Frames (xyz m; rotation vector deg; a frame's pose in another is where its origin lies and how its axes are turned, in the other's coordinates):
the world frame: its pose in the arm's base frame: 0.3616 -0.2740 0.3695 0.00 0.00 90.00
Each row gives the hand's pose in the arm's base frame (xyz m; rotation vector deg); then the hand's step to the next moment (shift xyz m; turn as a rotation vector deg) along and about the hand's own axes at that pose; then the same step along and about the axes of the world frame.
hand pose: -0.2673 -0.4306 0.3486 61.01 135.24 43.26
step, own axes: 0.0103 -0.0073 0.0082 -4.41 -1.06 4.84
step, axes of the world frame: 0.0064 0.0054 -0.0125 -2.58 -4.94 -3.59
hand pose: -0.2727 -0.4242 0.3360 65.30 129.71 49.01
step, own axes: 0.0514 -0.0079 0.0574 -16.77 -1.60 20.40
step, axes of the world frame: 0.0572 -0.0042 -0.0520 -8.06 -21.38 -13.34
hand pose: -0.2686 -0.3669 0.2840 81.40 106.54 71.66
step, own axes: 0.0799 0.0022 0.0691 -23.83 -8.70 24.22
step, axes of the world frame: 0.0998 -0.0292 -0.0185 -13.49 -23.43 -22.35
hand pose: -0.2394 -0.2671 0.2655 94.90 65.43 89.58
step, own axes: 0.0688 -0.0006 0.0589 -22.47 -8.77 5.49
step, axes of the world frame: 0.0688 -0.0538 0.0242 -14.87 -4.98 -19.13
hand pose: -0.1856 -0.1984 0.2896 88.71 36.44 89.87
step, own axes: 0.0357 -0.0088 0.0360 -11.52 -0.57 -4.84
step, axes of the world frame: 0.0272 -0.0403 0.0169 -8.26 5.70 -7.47
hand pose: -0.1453 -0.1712 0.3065 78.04 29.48 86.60
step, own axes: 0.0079 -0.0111 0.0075 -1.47 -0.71 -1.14
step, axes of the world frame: 0.0092 -0.0121 -0.0032 -0.64 0.96 -1.62
